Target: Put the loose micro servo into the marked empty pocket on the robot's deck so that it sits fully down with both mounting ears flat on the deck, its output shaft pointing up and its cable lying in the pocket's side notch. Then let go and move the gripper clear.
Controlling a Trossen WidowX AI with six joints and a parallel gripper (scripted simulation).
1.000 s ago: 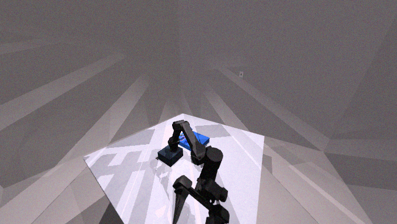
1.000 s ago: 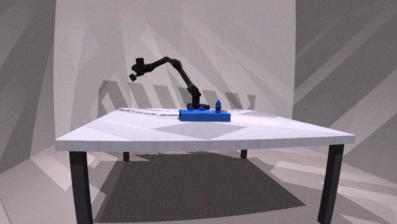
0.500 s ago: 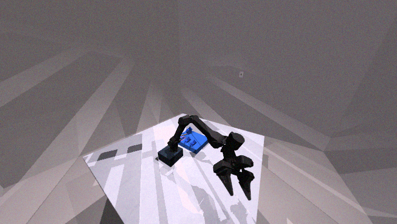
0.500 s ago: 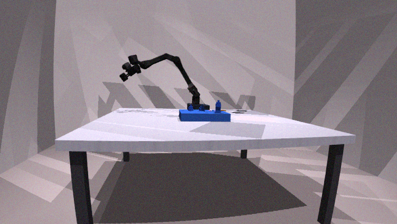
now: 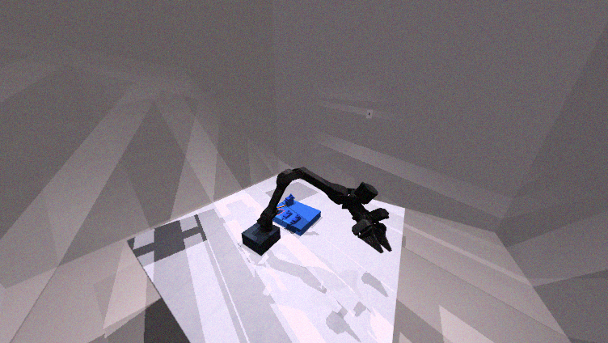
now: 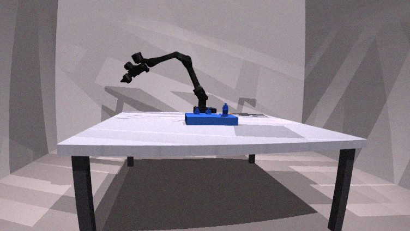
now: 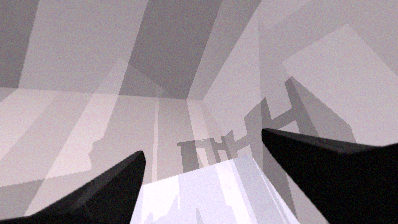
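Right now the blue deck is 560 mm to the left of my gripper tip, 360 mm ahead of it and 250 mm below it.
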